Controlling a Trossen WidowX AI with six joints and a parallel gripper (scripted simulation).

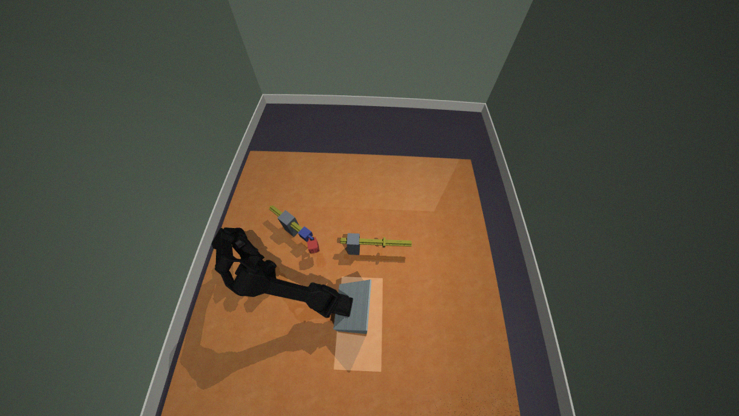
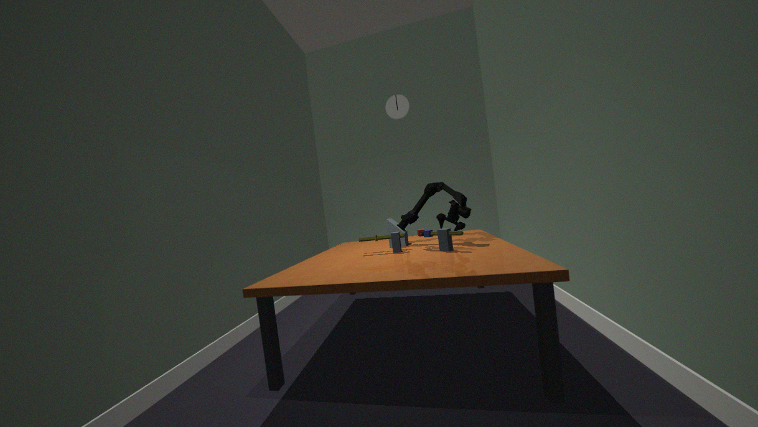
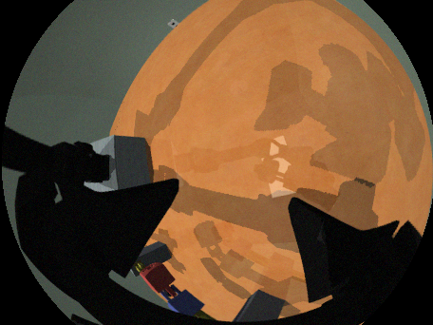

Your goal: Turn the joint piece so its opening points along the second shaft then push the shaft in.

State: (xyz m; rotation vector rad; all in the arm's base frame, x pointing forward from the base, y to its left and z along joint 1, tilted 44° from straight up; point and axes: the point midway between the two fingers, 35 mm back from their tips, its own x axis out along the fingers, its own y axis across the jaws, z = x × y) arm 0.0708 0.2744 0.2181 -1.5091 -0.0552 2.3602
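My gripper tip is now 150 mm to the left of the red joint piece, 150 mm short of it and 30 mm below it.
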